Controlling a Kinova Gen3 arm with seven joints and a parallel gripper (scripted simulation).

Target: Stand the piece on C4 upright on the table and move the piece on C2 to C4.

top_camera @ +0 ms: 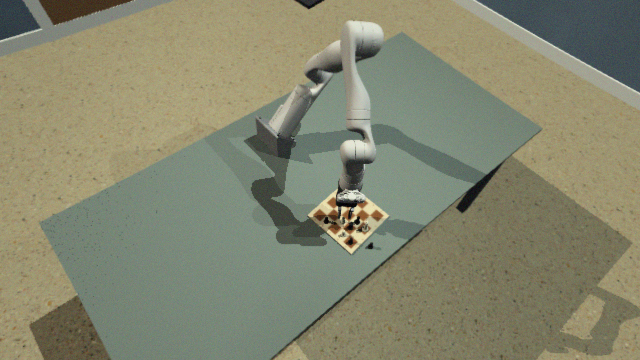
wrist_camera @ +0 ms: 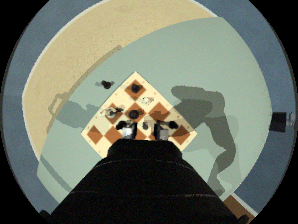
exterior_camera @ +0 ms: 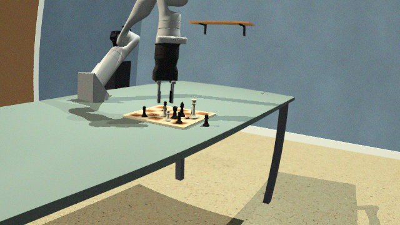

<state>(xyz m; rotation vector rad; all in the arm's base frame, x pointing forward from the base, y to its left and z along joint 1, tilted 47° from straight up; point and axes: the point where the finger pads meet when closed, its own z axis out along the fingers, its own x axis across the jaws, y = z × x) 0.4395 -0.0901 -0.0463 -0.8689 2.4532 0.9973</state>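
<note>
The small chessboard is 60 mm below my hand and 30 mm to the left of it. From my hand the other things lie so: tall white piece (80 mm ahead, 30 mm to the left, 30 mm below).
</note>
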